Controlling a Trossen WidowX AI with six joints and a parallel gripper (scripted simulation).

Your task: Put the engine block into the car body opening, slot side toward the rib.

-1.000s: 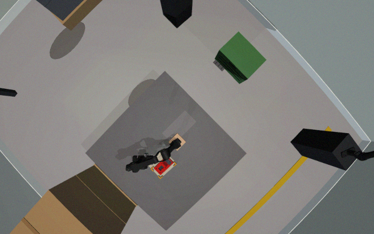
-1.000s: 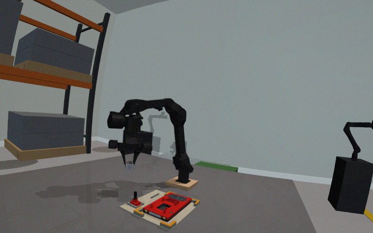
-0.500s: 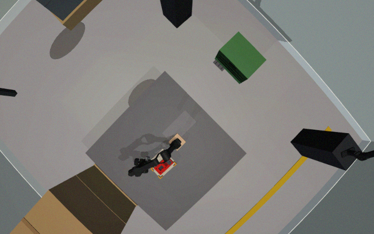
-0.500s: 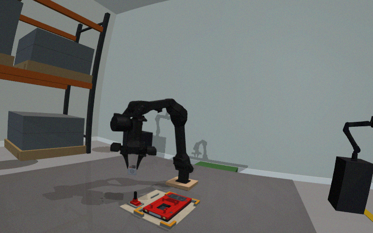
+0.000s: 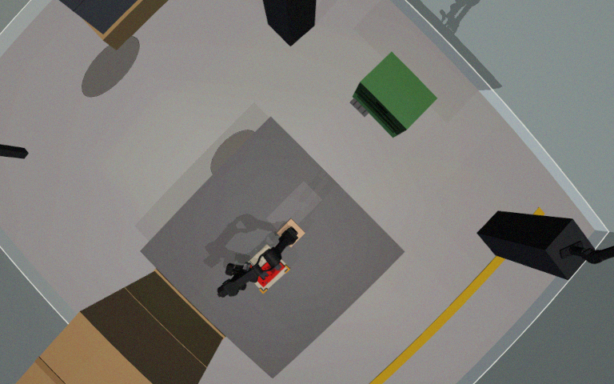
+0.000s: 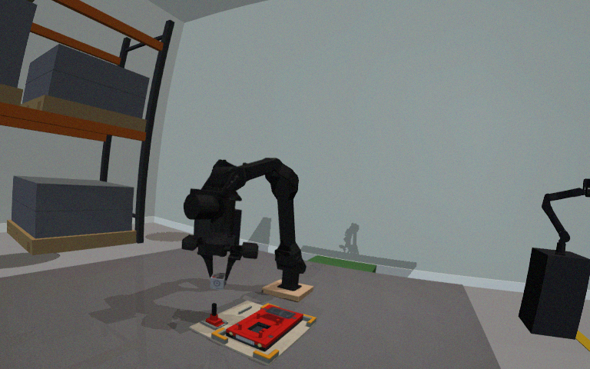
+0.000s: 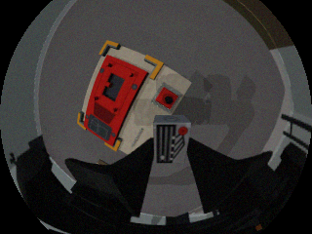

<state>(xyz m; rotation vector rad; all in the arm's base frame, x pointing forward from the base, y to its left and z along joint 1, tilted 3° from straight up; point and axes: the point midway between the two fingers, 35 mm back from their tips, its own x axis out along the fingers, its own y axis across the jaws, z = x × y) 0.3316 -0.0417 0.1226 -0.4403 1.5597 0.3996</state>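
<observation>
My gripper tip is 3 cm short of the black post, 2 cm to the right of it and 8 cm above it. From my gripper tip the other things lie so: engine block: 1 cm below.
</observation>
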